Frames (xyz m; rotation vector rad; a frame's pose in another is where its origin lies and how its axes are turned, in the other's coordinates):
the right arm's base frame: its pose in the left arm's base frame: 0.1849 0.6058 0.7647 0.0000 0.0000 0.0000
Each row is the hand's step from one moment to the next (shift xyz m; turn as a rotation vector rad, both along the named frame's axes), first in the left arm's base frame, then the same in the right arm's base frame.
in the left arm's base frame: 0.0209 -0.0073 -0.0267 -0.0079 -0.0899 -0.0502
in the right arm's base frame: 0.0209 -0.0073 -0.0267 -0.0079 -0.0899 -0.0502
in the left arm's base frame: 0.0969 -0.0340 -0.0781 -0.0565 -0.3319 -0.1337
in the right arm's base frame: 0.0969 -0.0340 -0.0781 -0.0565 -0.3319 -0.1337
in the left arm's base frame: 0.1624 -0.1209 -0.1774 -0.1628 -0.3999 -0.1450
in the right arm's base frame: 0.1624 -0.1209 -0.1774 -0.1628 -0.3999 -0.1450
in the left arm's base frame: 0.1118 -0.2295 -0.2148 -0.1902 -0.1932 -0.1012
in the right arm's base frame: 0.1118 -0.2295 -0.2148 -0.1902 -0.1932 -0.1012
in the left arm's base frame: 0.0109 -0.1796 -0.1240 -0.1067 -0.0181 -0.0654
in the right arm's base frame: 0.0109 -0.1796 -0.1240 -0.1067 -0.0181 -0.0654
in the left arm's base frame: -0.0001 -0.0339 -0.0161 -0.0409 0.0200 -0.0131
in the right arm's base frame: -0.0001 -0.0339 -0.0161 -0.0409 0.0200 -0.0131
